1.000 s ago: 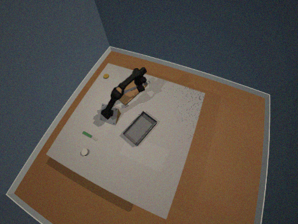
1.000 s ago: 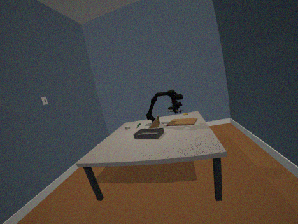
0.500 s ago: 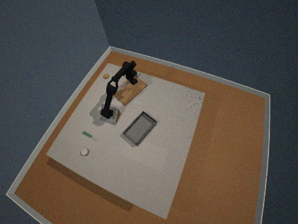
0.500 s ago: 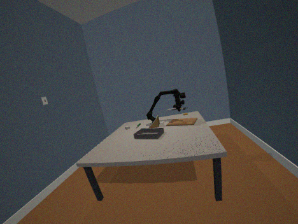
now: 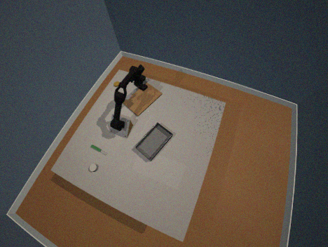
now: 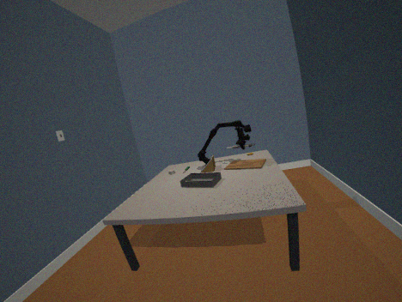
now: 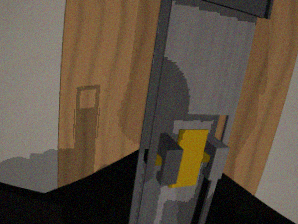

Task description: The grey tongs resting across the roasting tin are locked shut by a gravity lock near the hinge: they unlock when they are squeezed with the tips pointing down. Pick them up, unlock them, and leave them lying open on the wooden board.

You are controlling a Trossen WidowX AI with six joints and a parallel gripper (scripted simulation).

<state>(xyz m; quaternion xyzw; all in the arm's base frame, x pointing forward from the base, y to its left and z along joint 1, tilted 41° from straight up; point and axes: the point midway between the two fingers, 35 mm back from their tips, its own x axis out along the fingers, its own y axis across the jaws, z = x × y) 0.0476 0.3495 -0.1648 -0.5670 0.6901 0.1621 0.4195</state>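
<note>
The yellow slider lies 10 mm ahead of my gripper tip, 20 mm to the left of it and 40 mm above it. Round my gripper tip: wooden board (150 mm below); roasting tin (290 mm ahead, 410 mm to the right, 130 mm below); yellow disc (370 mm behind, 90 mm to the left, 150 mm below).
</note>
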